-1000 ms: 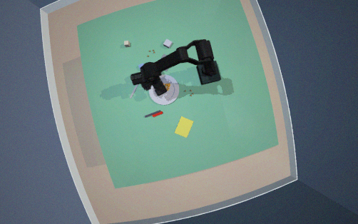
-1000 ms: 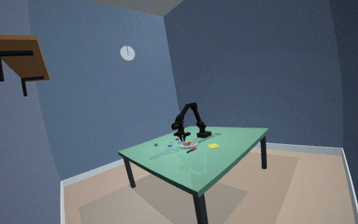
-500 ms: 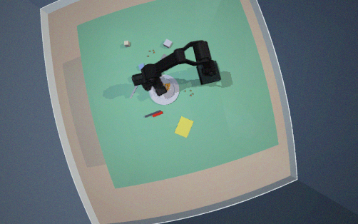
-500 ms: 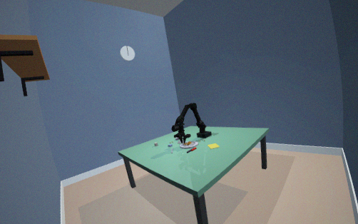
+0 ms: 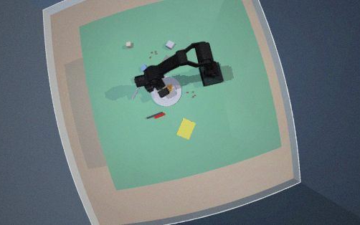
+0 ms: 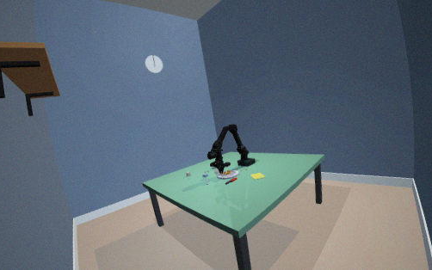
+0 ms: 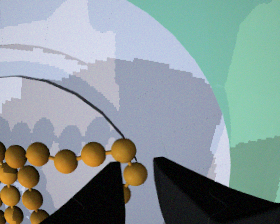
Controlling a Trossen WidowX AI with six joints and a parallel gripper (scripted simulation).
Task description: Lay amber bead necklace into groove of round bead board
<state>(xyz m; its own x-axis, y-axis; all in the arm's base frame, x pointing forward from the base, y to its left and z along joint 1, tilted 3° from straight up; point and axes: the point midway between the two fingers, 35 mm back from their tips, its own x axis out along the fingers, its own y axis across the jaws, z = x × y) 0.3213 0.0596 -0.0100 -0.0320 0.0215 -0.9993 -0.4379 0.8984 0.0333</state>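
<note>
My gripper tip is now 40 mm past the round grey bead board, 40 mm to the right of it and 10 mm above it. From my gripper tip the other things lie so: grey rod: 160 mm ahead, 30 mm to the left, 20 mm below; then blue block: 100 mm ahead, 120 mm to the right, 10 mm below; then grey plate: 50 mm behind, 140 mm to the right, 20 mm below.
</note>
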